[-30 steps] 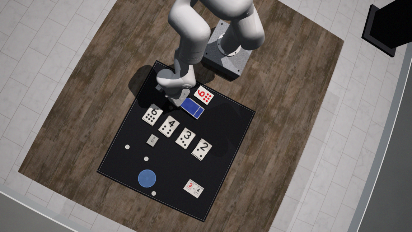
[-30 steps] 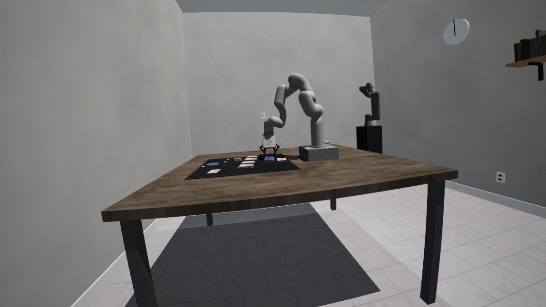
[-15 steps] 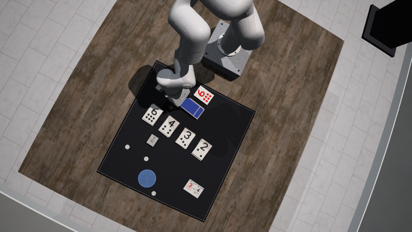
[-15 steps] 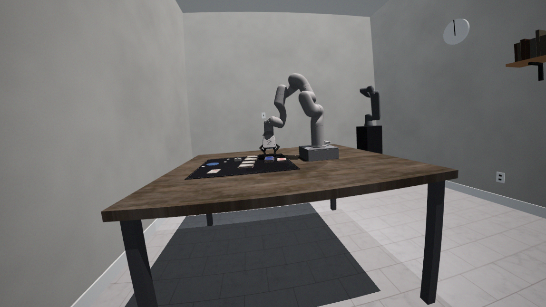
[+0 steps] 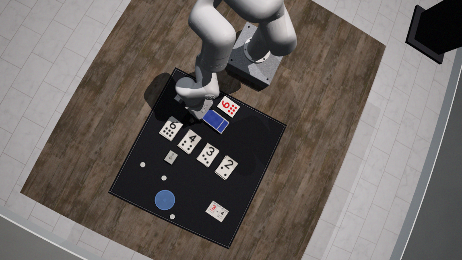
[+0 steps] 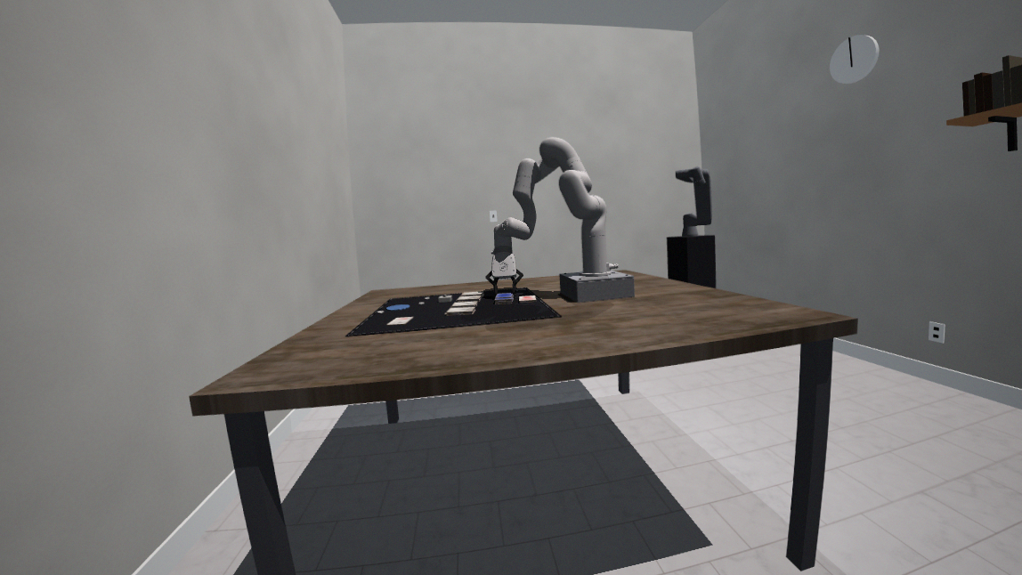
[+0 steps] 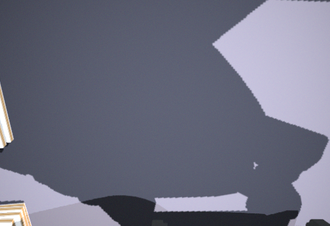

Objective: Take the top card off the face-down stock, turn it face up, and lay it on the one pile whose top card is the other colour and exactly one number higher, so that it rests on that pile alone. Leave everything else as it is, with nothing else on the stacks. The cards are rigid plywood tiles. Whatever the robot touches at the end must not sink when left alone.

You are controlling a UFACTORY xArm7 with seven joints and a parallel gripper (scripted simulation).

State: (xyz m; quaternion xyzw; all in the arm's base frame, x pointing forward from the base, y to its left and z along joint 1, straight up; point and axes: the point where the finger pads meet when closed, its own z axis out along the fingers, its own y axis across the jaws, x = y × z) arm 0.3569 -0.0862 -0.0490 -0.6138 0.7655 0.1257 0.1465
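The black 4 card is 150 mm ahead of my hand, 20 mm below it and 10 mm to the right of it. Round my hand: black 3 card (170 mm ahead, 90 mm to the left, 20 mm below); then black 2 card (190 mm to the left, 180 mm ahead, 20 mm below); then black mat (190 mm ahead, 70 mm to the left, 40 mm below).
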